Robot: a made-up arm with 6 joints. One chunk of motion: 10 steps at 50 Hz.
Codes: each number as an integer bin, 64 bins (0 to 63) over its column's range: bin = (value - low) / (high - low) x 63, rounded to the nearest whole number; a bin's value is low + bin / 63 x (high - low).
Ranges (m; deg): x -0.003..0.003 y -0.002..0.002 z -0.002..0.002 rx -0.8..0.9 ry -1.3..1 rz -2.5..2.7
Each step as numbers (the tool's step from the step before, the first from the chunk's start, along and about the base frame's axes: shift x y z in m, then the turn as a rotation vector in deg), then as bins.
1 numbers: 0.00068 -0.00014 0.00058 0.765 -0.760 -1.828
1 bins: 39 29 41 58 15 8
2 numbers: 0.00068 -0.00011 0.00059 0.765 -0.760 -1.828
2 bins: 39 30 41 58 15 8
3 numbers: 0.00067 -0.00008 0.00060 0.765 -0.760 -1.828
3 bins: 39 30 41 58 15 8
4 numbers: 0.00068 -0.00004 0.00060 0.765 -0.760 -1.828
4 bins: 39 31 41 58 15 8
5 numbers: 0.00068 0.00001 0.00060 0.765 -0.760 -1.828
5 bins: 39 32 41 58 15 8
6 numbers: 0.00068 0.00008 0.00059 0.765 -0.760 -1.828
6 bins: 39 33 41 58 15 8
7 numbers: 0.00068 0.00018 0.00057 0.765 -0.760 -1.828
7 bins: 39 34 40 58 15 8
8 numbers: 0.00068 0.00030 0.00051 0.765 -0.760 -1.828
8 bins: 39 36 40 58 15 8
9 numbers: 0.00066 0.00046 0.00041 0.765 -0.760 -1.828
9 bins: 38 39 38 58 15 8
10 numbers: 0.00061 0.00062 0.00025 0.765 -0.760 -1.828
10 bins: 38 41 35 58 15 8
